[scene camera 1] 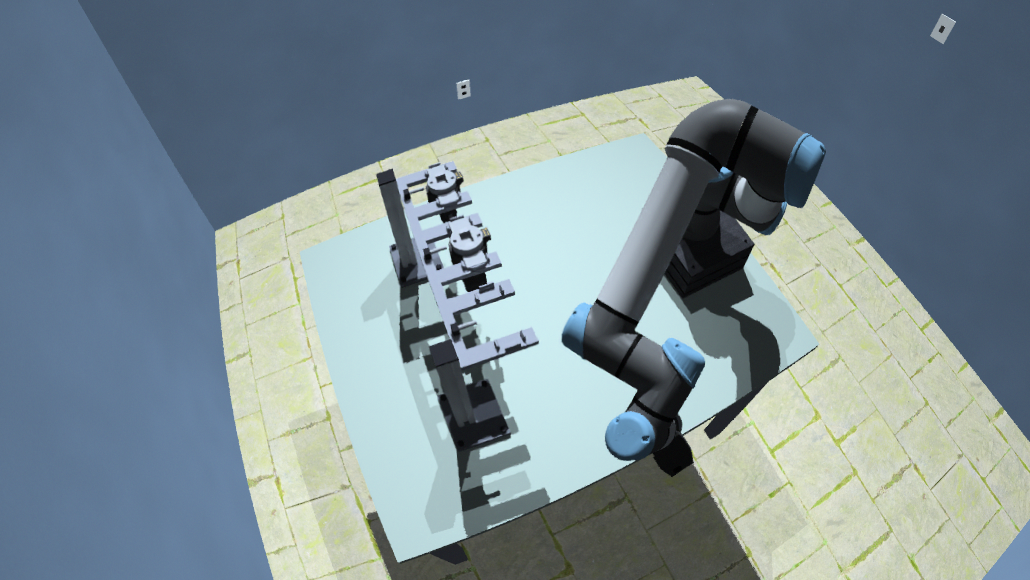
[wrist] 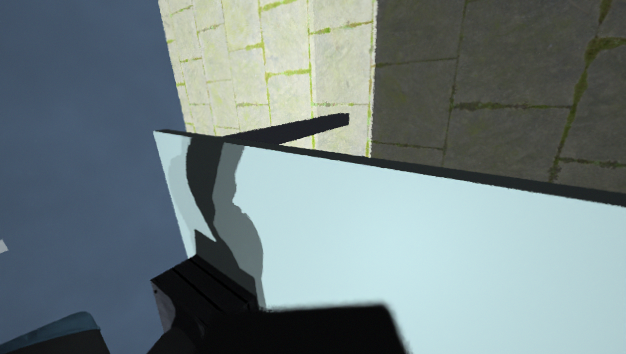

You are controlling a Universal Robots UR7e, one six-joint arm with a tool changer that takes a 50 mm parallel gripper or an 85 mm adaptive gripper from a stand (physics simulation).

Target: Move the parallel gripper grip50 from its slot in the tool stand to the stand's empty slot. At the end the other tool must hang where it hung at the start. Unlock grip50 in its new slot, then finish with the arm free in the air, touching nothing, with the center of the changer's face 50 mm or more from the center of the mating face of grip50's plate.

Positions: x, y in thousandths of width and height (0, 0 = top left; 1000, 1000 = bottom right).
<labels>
parallel gripper grip50: scene camera 1 454, 420; not seen in the wrist view (out of frame)
</labels>
